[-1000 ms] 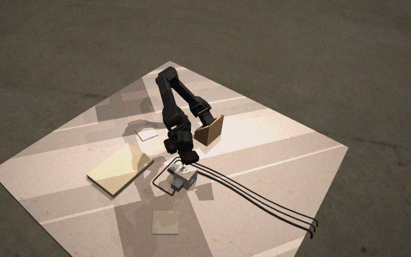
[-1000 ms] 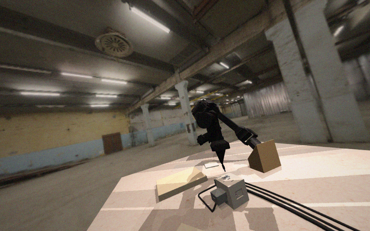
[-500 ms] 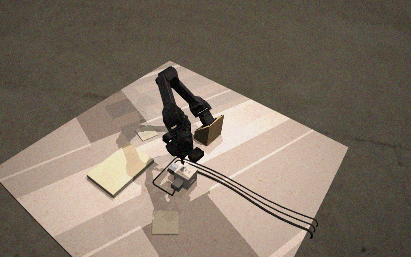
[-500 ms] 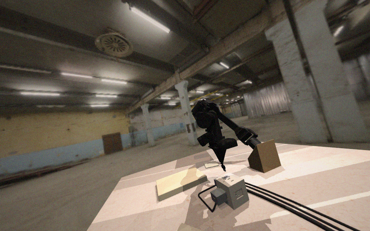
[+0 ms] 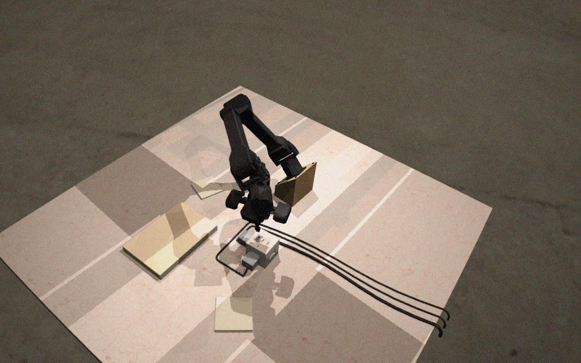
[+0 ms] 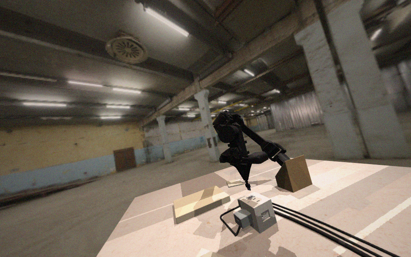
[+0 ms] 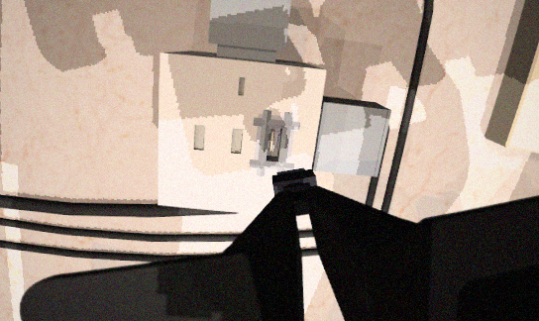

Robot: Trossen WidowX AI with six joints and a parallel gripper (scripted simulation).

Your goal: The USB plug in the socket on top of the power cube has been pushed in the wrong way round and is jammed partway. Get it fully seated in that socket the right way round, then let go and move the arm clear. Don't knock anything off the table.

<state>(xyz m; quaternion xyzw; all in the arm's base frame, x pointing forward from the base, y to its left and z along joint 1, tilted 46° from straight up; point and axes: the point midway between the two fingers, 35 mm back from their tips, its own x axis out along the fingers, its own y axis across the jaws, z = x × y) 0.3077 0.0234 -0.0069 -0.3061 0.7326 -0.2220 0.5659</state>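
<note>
The black usb plug lies 2 cm below my gripper tip. From my gripper tip the other things lie so: usb socket 1 cm to the left, 7 cm below; then tan board 11 cm ahead, 26 cm to the right, 12 cm below.
</note>
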